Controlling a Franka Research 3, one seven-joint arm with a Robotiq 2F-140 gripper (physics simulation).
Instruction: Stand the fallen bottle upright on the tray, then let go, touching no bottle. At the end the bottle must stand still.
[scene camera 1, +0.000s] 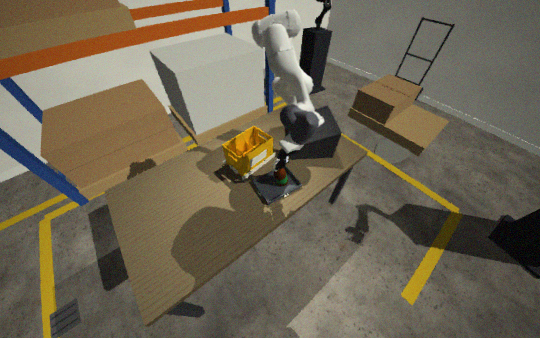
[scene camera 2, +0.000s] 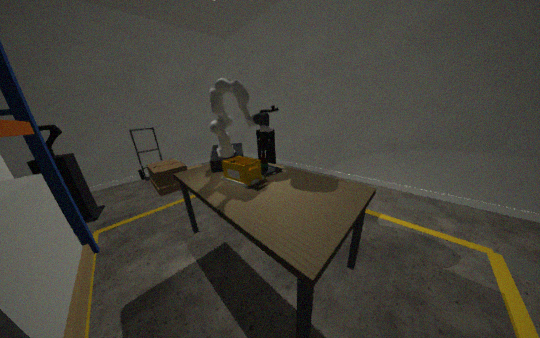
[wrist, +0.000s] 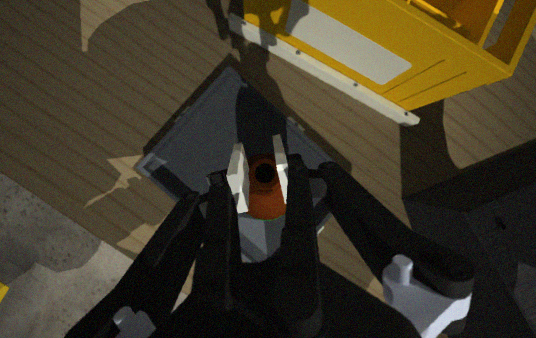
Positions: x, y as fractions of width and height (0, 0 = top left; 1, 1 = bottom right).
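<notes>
Gripper (wrist: 0.49, 0.46) visible; brown bottle (wrist: 0.50, 0.60) likewise visible.
</notes>
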